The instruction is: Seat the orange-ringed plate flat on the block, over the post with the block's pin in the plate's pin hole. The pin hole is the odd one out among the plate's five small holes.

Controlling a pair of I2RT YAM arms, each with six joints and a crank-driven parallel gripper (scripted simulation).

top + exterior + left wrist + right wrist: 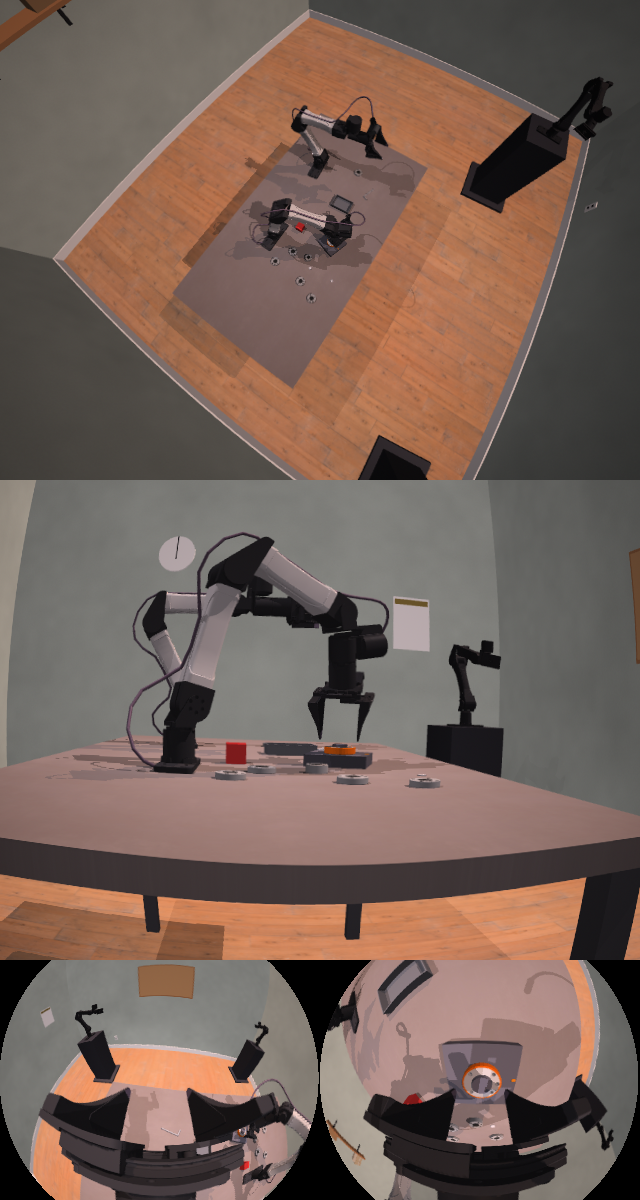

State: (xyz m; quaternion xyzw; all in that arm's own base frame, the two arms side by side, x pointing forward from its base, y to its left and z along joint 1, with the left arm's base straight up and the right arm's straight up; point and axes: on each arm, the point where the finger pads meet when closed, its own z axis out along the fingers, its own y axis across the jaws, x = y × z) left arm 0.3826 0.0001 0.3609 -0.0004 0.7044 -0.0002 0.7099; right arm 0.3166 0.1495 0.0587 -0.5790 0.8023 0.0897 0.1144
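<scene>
Right now the orange-ringed plate is 30 mm below my right hand. The rest, counted from my right hand: red cube (210 mm behind, 10 mm to the right, 40 mm below); dark tray (60 mm behind, 250 mm to the left, 50 mm below); dark block (30 mm ahead, 10 mm to the right, 40 mm below).
</scene>
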